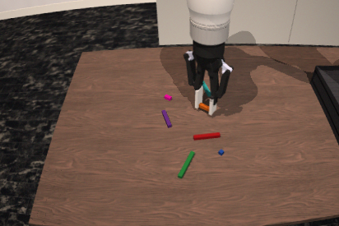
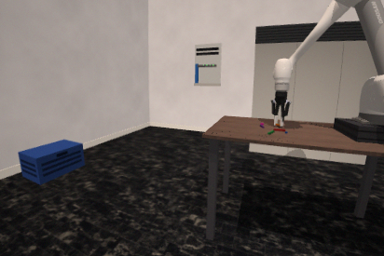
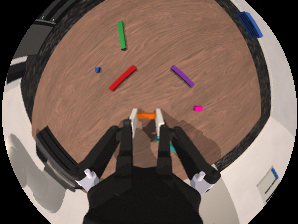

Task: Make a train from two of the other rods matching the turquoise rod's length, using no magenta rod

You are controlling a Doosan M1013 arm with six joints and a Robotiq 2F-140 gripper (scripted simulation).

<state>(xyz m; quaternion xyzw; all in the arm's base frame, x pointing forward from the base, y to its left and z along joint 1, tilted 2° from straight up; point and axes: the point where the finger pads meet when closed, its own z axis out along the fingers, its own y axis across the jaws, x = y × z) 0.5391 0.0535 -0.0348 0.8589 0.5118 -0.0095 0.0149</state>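
Now: the orange rod 30 mm below my hand. The rest, counted from my hand: turquoise rod (10 mm ahead, 110 mm to the right, 40 mm below); red rod (10 mm behind, 90 mm to the left, 40 mm below); purple rod (110 mm ahead, 40 mm to the left, 40 mm below).
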